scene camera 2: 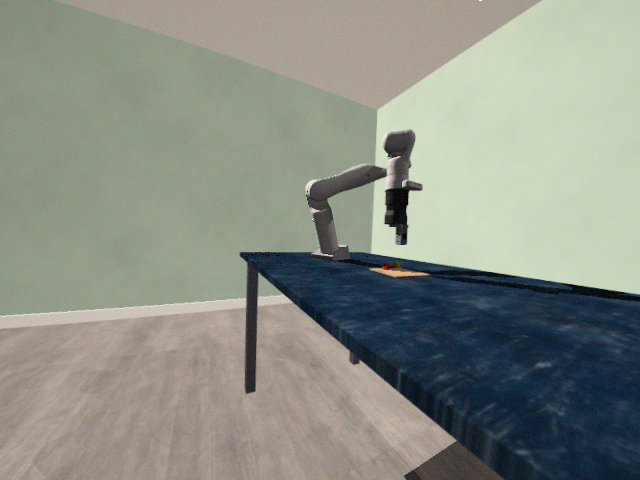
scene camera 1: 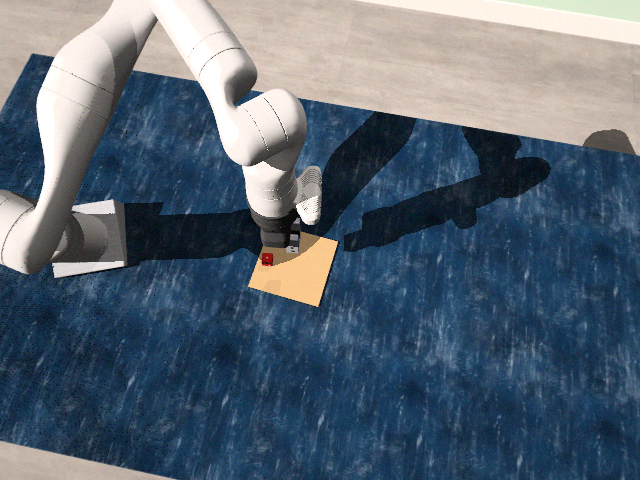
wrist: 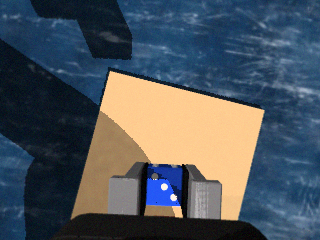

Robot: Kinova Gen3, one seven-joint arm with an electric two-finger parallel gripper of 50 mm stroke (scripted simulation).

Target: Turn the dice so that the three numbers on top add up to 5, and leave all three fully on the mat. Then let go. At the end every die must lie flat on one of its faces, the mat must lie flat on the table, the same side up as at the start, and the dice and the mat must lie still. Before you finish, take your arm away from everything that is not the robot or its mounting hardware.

The pictures show: the gripper, a blue die and a tan mat.
The gripper is seen too in scene camera 2 and in the wrist view.
